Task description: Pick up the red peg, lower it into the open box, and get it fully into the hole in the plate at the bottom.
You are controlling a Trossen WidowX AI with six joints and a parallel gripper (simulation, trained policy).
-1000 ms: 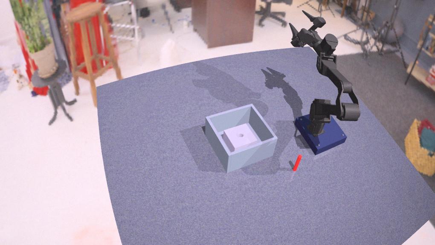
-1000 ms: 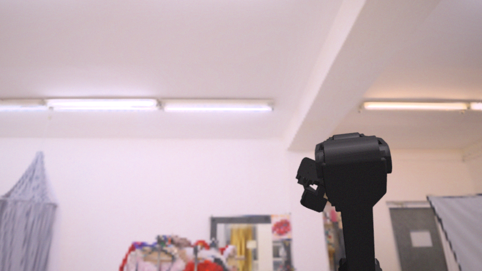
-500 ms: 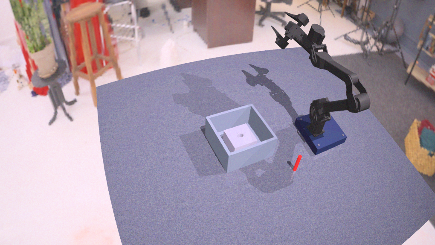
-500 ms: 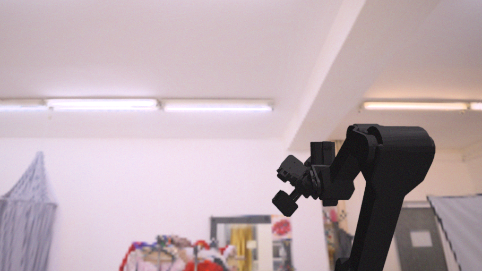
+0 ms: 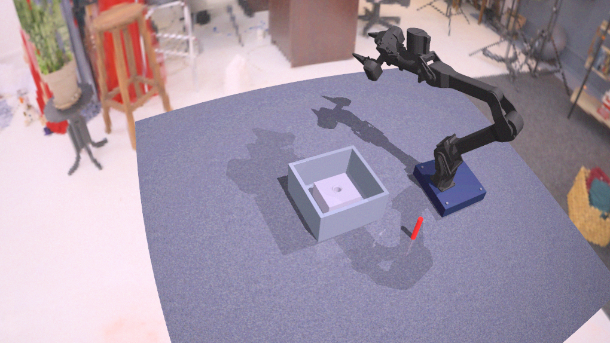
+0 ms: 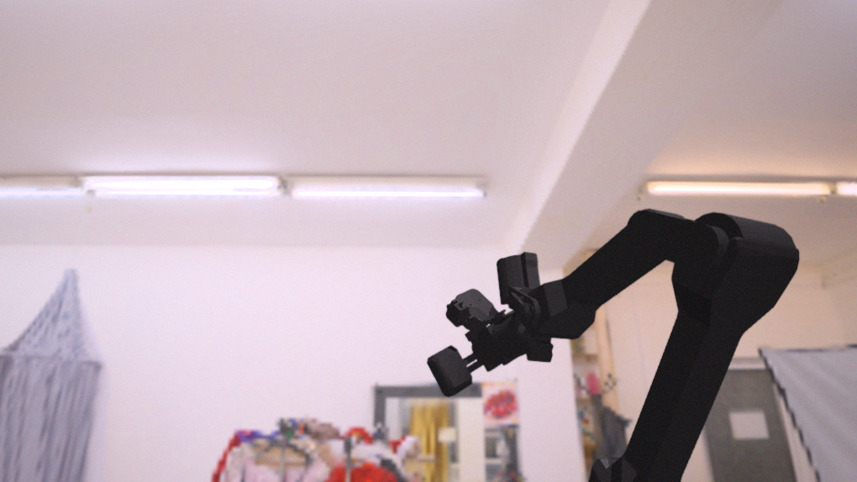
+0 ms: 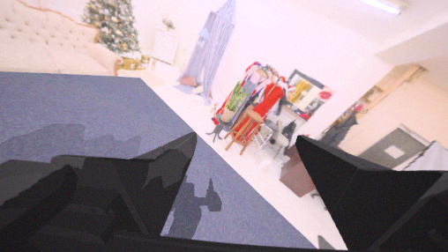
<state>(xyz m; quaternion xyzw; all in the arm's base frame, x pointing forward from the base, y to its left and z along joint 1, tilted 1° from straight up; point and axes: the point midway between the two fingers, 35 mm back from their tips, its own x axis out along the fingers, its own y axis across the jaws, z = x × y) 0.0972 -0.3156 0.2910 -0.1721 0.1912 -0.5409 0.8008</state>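
My gripper tip is now 7 cm short of the red peg, 44 cm to the right of it and 29 cm above it. The rest, counted from my gripper tip: plate: 20 cm ahead, 25 cm to the left, 28 cm below; box: 20 cm ahead, 25 cm to the left, 30 cm below.
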